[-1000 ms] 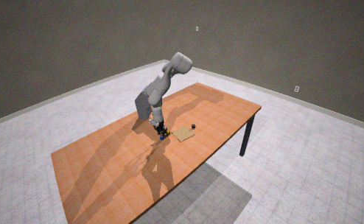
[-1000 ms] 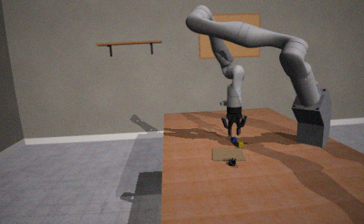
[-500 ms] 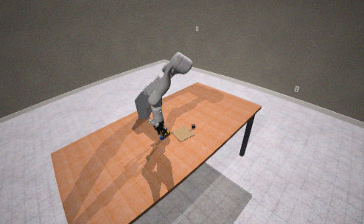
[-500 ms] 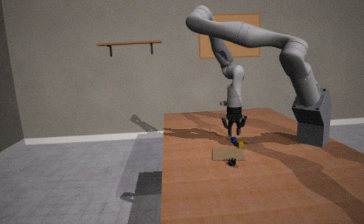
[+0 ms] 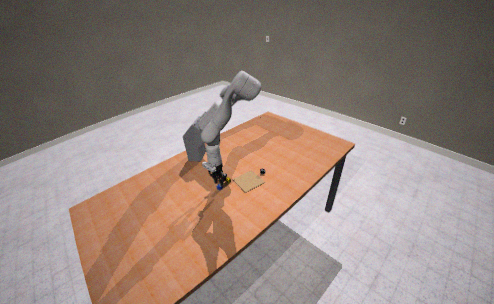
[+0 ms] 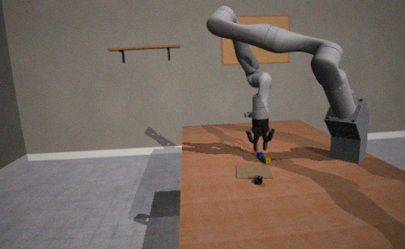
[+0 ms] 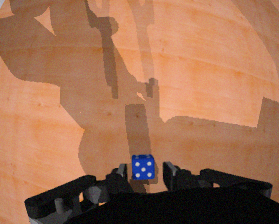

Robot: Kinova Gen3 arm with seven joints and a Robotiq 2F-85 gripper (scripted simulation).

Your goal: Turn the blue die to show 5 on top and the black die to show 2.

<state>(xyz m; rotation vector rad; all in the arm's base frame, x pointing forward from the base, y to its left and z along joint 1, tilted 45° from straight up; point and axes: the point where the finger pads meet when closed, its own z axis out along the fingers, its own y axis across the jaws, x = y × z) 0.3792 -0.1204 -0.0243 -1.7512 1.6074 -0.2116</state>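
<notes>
Right now my hand is 40 mm above the blue die. From my hand the other things lie so: yellow die: 70 mm to the left, 40 mm below, 20 mm behind; tan mat: 170 mm to the left, 60 mm ahead, 50 mm below; black die: 280 mm to the left, 60 mm ahead, 40 mm below.
</notes>
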